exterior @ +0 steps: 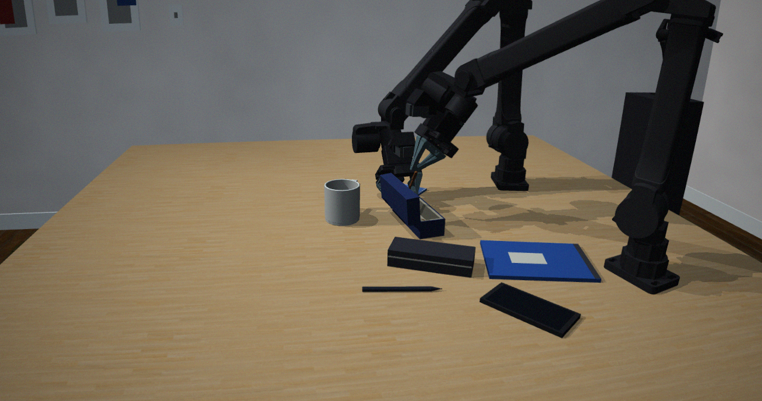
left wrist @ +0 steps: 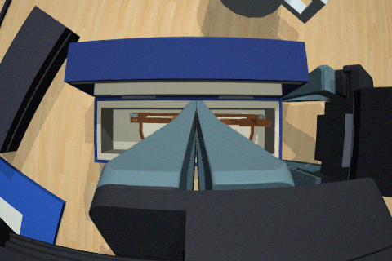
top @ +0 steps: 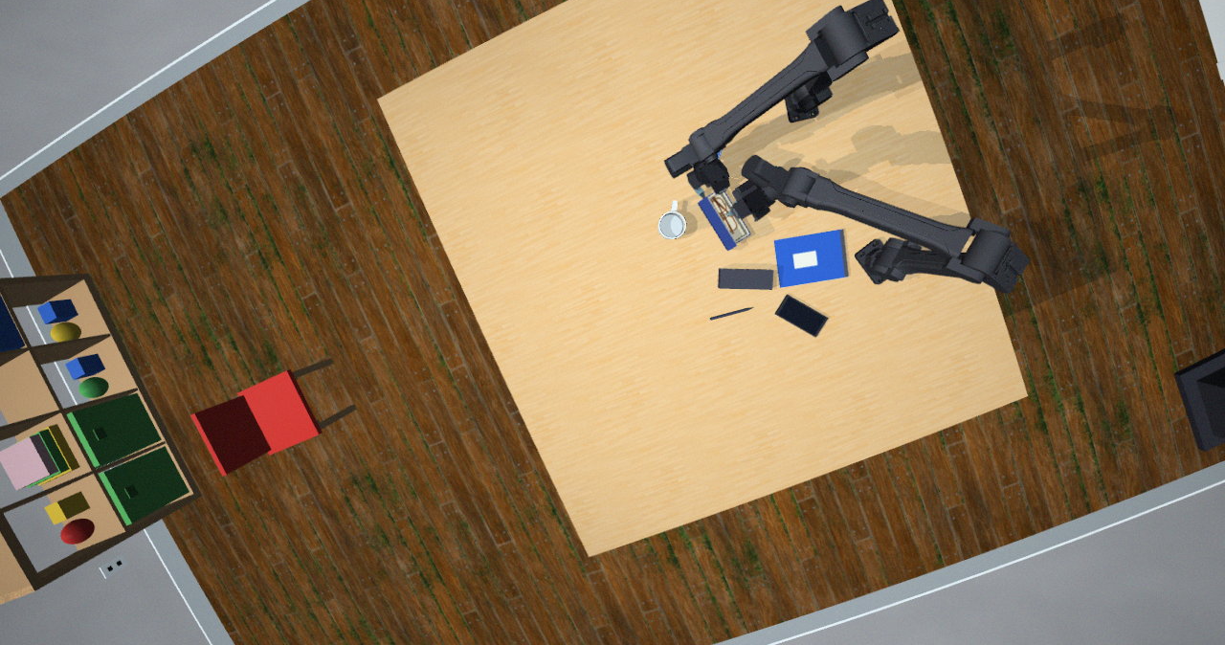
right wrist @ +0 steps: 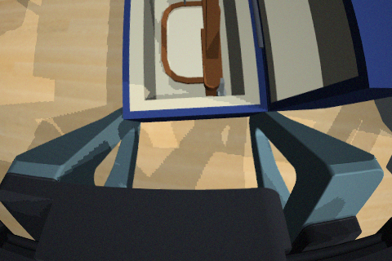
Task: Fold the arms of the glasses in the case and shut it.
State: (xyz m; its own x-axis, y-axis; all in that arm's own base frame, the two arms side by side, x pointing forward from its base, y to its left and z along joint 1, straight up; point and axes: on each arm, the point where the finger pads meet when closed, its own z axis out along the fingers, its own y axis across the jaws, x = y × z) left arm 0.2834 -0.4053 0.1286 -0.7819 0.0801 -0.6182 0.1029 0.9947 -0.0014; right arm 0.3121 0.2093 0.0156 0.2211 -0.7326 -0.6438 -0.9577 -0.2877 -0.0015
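Now: the blue glasses case 20 mm ahead of my left hand, 10 mm to the left of it and 90 mm below it. Also, from my left hand: grey mug (150 mm ahead, 50 mm to the right, 90 mm below); then black box (30 mm ahead, 200 mm to the left, 110 mm below).
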